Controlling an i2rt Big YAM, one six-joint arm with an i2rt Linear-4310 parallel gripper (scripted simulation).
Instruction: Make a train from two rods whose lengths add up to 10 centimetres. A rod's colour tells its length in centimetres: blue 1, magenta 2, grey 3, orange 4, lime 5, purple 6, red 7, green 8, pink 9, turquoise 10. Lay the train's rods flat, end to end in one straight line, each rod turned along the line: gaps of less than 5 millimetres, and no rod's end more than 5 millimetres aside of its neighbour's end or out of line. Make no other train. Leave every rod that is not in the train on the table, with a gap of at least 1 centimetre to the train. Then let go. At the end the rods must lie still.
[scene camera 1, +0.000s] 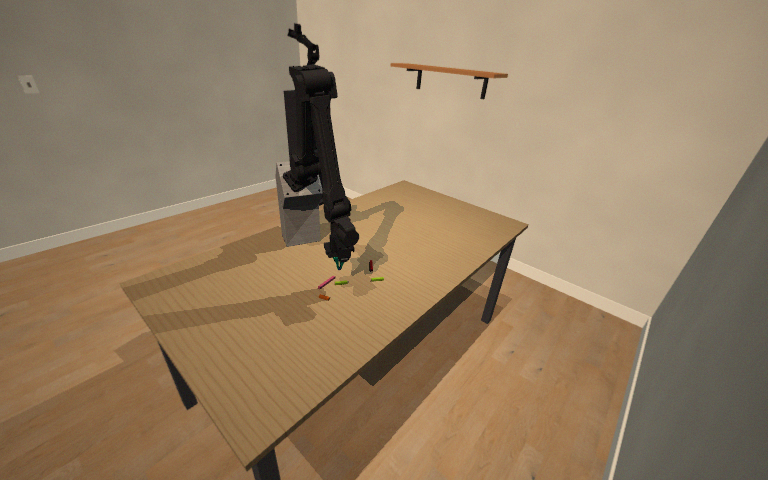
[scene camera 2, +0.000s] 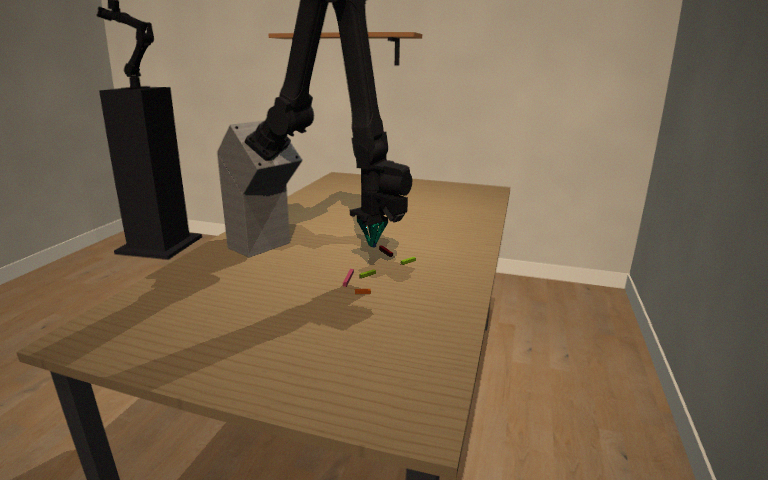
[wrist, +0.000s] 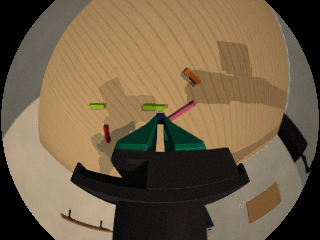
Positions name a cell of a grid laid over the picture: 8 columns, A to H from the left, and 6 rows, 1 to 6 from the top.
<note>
In view: my gripper (scene camera 2: D4).
My gripper is seen too in the wrist view (wrist: E4).
</note>
